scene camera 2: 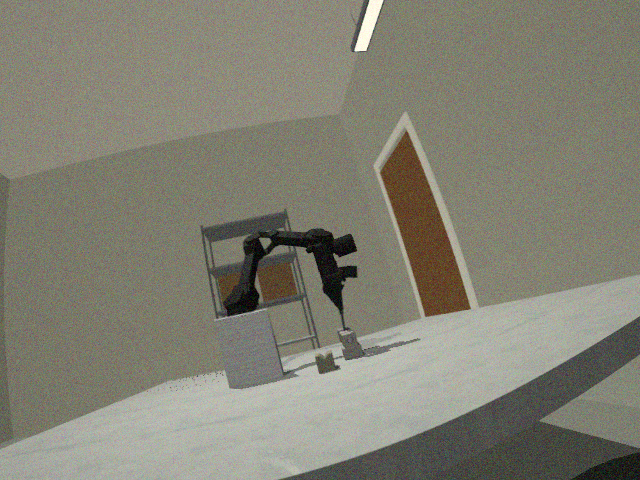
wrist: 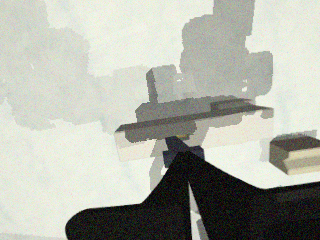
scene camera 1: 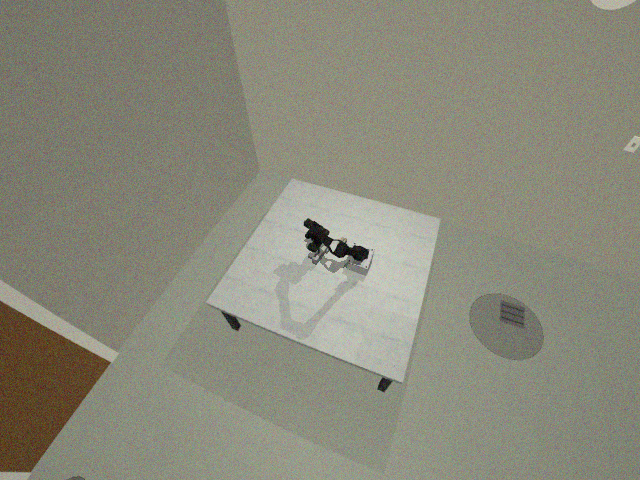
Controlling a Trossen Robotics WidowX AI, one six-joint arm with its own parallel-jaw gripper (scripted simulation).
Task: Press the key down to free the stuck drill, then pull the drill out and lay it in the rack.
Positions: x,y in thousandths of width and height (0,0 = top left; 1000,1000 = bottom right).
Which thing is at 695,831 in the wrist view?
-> My gripper.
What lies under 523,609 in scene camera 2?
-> My gripper.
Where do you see a grey fixture block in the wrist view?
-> At 739,506
